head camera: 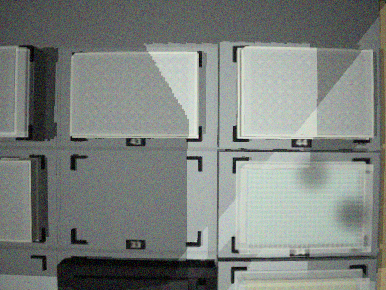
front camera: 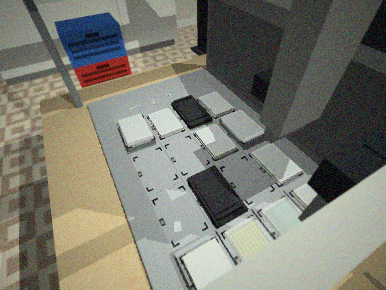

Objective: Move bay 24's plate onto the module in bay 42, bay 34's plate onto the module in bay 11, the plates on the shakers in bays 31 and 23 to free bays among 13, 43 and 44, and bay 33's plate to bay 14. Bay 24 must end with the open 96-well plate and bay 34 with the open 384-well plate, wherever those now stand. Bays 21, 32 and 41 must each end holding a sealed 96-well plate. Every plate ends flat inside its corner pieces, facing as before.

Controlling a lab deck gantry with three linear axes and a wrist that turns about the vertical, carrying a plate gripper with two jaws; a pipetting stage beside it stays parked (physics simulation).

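Where they show: robot's base, origin of its link: (front camera: pixel 119 127).
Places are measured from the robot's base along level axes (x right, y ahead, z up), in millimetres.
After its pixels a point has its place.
A pale plate (front camera: pixel 277 162) {y 399, x -364, z 14 mm} (head camera: pixel 125 95) {y 385, x -362, z 14 mm} lies in bay 43, a whitish one (front camera: pixel 304 194) {y 515, x -340, z 29 mm} (head camera: pixel 280 90) {y 530, x -365, z 29 mm} in bay 44. The greenish fine-well plate (front camera: pixel 282 215) {y 529, x -252, z 27 mm} (head camera: pixel 300 205) {y 551, x -259, z 25 mm} is in bay 34, the yellow-well plate (front camera: pixel 247 237) {y 529, x -147, z 29 mm} (head camera: pixel 300 284) {y 551, x -186, z 29 mm} in bay 24. Bay 33 shows bare corner pieces. Black blocks stand in bay 23 (front camera: pixel 216 196) {y 408, x -144, z 24 mm} (head camera: pixel 137 277) {y 399, x -187, z 20 mm} and bay 31 (front camera: pixel 191 111) {y 76, x -251, z 24 mm}. Pale plates are in bays 11 (front camera: pixel 136 130) {y 84, x -42, z 35 mm}, 21 (front camera: pixel 166 122) {y 76, x -151, z 15 mm}, 32 (front camera: pixel 215 140) {y 234, x -254, z 14 mm}, 41 (front camera: pixel 216 103) {y 72, x -363, z 14 mm}, 42 (front camera: pixel 242 125) {y 235, x -358, z 33 mm} and 14 (front camera: pixel 207 262) {y 529, x -43, z 29 mm}. A black part, seemingly the gripper's body, shows at right in the front view; its jaws are hidden.
A pale beam (front camera: pixel 310 245) {y 618, x -39, z 400 mm} crosses the front view's lower right, and large grey gantry parts (front camera: pixel 310 65) stand at the upper right. Blue (front camera: pixel 92 40) and red (front camera: pixel 105 72) boxes are stacked behind the deck. Bays 12, 22 and 13 show corner pieces without plates.
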